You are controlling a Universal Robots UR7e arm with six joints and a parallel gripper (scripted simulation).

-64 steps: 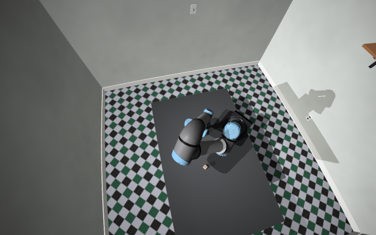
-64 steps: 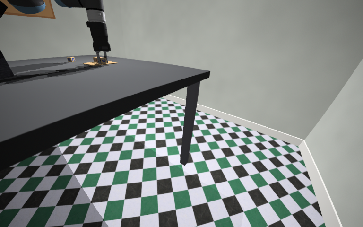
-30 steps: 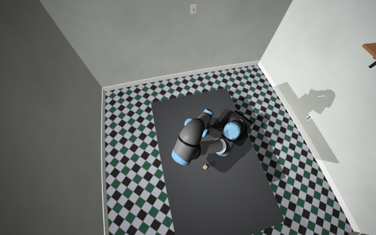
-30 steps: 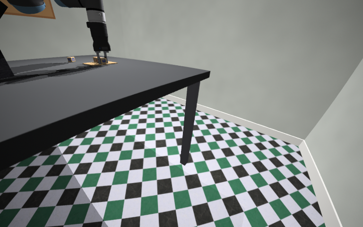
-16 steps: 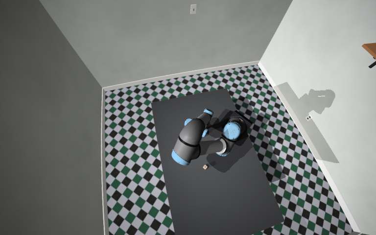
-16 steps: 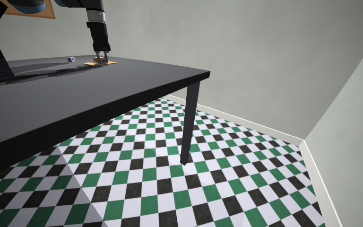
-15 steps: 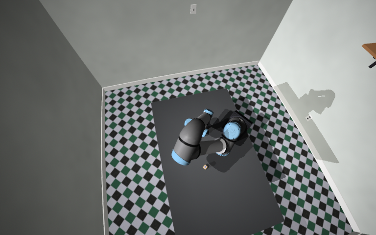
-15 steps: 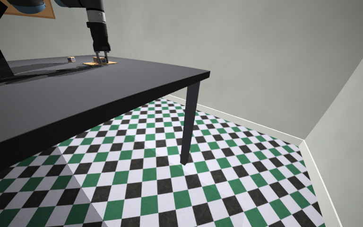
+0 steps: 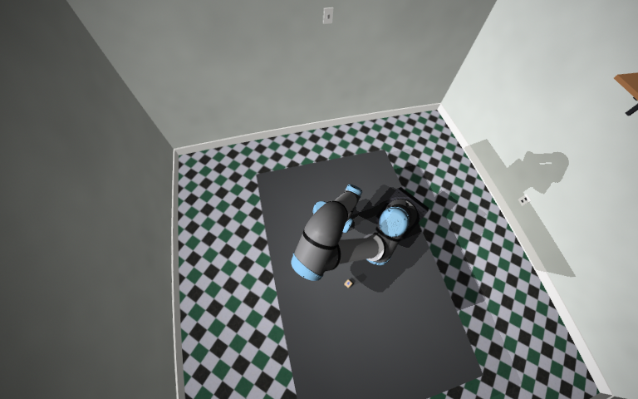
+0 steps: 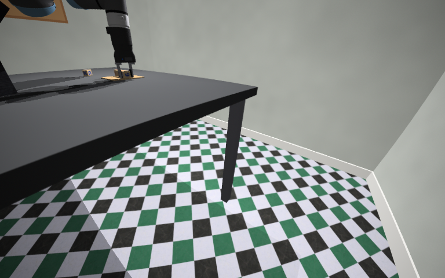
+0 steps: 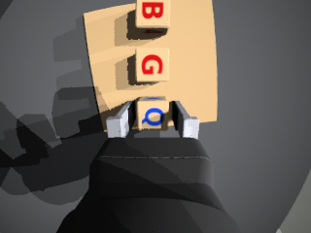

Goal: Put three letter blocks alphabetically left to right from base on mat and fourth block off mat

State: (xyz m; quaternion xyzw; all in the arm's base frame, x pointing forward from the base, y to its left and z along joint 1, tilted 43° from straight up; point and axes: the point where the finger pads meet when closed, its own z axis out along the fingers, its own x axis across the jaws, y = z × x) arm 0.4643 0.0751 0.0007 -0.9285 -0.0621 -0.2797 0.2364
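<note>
Now: the G block 10 mm behind my hand and 50 mm to the left of it. From my hand the other things lie so: mat 10 mm behind, 50 mm to the left, 20 mm below.
</note>
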